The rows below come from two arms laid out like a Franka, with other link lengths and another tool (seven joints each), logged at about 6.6 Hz.
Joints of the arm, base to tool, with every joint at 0 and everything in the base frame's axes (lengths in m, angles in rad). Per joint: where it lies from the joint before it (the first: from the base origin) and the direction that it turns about. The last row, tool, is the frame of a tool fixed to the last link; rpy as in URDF.
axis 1: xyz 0 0 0.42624 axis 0 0 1
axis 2: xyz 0 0 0 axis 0 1 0
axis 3: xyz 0 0 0.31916 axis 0 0 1
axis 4: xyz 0.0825 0 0 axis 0 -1 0
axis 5: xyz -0.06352 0 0.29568 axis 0 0 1
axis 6: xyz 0 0 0 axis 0 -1 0
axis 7: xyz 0.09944 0 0 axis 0 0 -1
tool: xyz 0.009 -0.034 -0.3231 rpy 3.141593 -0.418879 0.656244
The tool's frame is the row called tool.
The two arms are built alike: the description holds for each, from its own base.
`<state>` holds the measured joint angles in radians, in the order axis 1, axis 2, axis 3, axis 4, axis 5, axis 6, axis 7, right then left.
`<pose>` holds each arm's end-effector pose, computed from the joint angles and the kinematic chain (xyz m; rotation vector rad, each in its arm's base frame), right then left.
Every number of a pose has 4 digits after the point. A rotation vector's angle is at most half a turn.
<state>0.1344 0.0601 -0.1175 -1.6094 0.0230 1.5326 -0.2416 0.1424 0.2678 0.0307 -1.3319 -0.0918 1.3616 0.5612</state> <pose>0.4734 -0.0151 0.4377 -2.5841 -1.2310 -0.3759 0.4758 0.0175 0.4362 3.0633 0.4200 0.2800</pose>
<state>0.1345 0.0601 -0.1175 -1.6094 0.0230 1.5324 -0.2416 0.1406 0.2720 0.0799 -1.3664 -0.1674 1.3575 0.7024</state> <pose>0.4733 -0.0151 0.4377 -2.5840 -1.2311 -0.3756 0.4647 0.0136 0.4295 2.9741 0.2915 0.2377</pose>
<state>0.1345 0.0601 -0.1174 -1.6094 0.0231 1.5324 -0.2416 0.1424 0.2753 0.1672 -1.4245 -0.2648 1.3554 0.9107</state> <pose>0.4733 -0.0150 0.4377 -2.5839 -1.2311 -0.3756 0.4486 0.0212 0.4206 2.8404 0.1526 0.2164</pose>
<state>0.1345 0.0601 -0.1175 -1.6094 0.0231 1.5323 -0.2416 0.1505 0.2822 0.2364 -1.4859 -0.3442 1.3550 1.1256</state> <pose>0.4733 -0.0151 0.4377 -2.5839 -1.2310 -0.3755 0.4324 0.0292 0.4100 2.7037 0.0117 0.2242</pose>
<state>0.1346 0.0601 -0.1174 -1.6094 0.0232 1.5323 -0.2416 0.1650 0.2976 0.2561 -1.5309 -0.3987 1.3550 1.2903</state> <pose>0.4733 -0.0149 0.4377 -2.5837 -1.2312 -0.3755 0.4216 0.0271 0.3989 2.5870 -0.1106 0.2348</pose>
